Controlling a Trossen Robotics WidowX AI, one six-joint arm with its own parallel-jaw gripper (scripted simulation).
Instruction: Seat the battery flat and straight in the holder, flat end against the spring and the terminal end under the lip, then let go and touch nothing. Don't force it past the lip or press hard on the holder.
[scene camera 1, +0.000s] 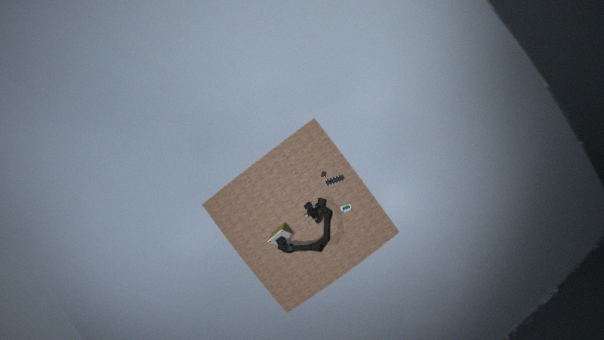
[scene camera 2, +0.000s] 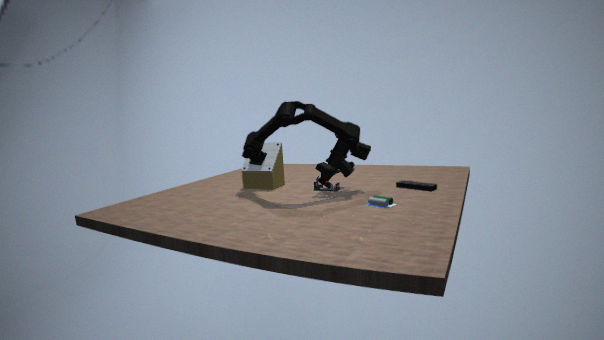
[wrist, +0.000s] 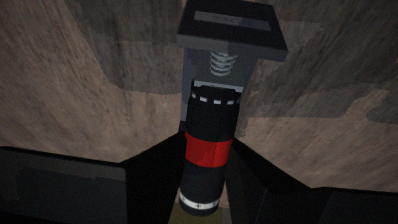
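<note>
The gripper appears in the pictures, and the wrist view has it as well; a battery shares the pictures with the gripper.
</note>
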